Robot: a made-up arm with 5 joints.
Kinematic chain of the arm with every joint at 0, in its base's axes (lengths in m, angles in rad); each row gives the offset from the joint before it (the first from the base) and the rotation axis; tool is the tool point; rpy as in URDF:
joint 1: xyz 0.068 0 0.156 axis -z
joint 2: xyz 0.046 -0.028 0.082 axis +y
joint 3: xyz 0.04 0 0.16 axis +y
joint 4: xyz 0.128 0 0.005 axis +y
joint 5: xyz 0.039 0.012 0 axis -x
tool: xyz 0 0 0 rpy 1.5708 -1.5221 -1.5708
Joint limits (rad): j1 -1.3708..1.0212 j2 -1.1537..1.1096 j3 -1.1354..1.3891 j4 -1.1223..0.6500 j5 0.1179..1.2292
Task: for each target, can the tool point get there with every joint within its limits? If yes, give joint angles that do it. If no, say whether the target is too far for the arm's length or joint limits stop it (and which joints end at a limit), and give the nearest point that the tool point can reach.
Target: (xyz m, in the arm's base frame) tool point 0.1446 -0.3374 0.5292
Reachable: no: too far | nearest point 0.1987 -0.2440 0.4760 | short by 0.120 m
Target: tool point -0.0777 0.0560 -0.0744
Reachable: no: joint limits stop it (at a limit: joint 1, joint 2) | nearest point 0.1095 0.1241 0.1252 | short by 0.282 m
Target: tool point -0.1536 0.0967 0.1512
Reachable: no: joint limits stop it (at a limit: joint 1, joint 2, joint 3) | nearest point 0.0988 0.0714 0.1697 | short by 0.254 m
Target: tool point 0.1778 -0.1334 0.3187
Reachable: yes | joints 0.7895 -0.3596 0.9313 -0.0886 1.0364
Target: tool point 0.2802 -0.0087 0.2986
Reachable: yes | joints -0.0345 -0.0214 0.6074 0.4522 0.4547
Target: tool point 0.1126 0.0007 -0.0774
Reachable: no: joint limits stop it (at a limit: joint 2) | nearest point 0.2057 0.0022 0.1218 | short by 0.220 m
